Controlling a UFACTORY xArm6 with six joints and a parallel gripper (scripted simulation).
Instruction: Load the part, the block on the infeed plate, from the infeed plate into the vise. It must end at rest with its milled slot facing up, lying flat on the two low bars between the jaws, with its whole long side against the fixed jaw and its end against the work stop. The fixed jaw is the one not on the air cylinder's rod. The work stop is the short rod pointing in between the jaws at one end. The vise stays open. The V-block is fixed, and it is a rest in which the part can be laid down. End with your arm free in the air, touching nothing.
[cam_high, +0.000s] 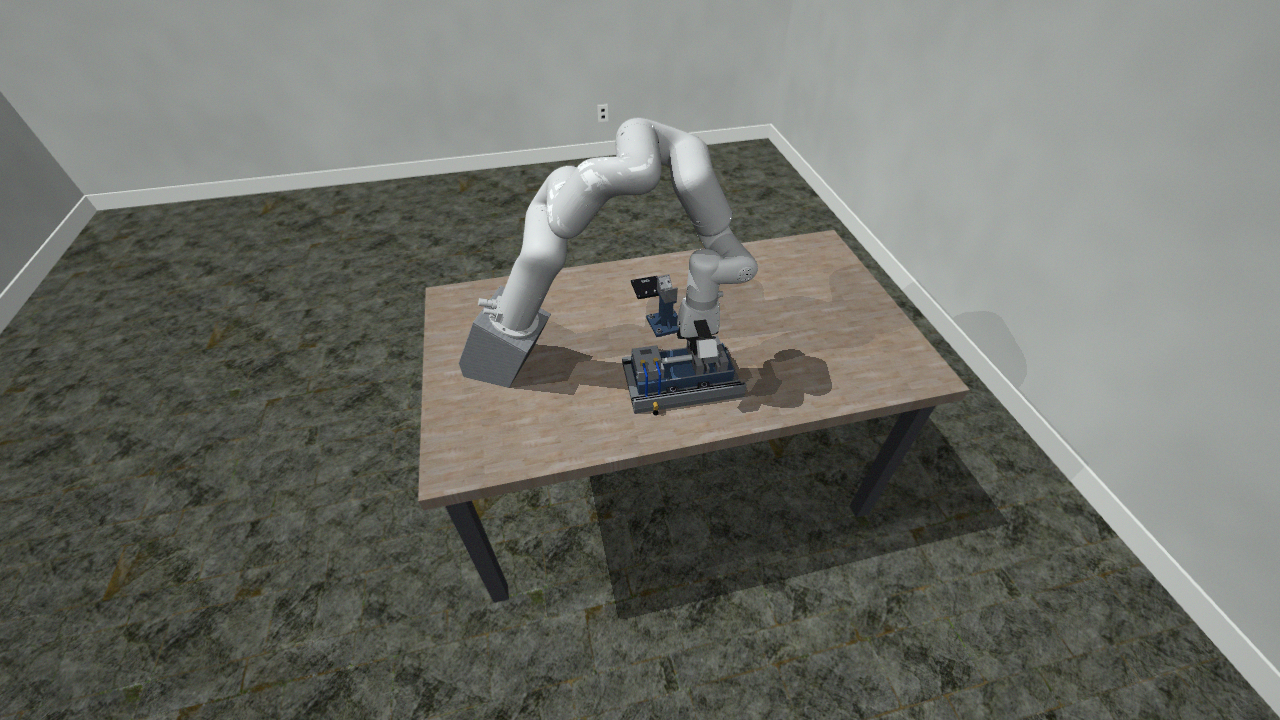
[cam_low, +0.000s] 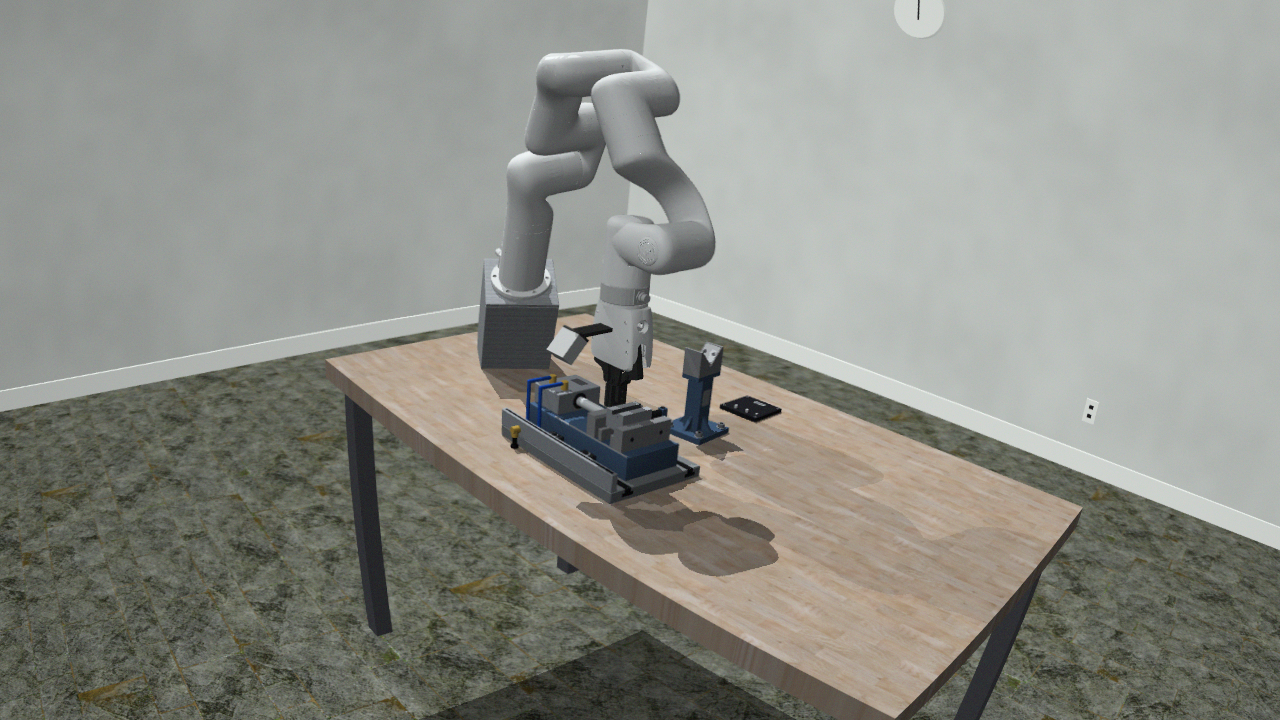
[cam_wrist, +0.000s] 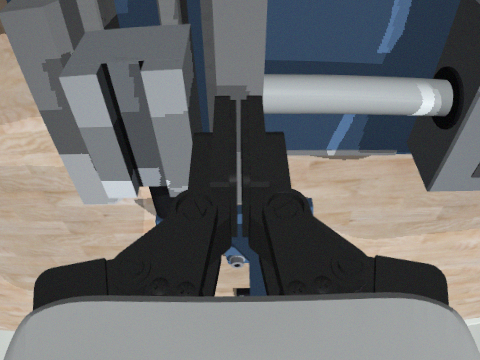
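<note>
Now: hand 40 mm short of the grey block and 20 mm above it. Also, from my hand: cylinder rod (50 mm behind, 40 mm below); dark work stop rod (40 mm ahead, 50 mm to the left, 30 mm below); moving jaw (40 mm below).
</note>
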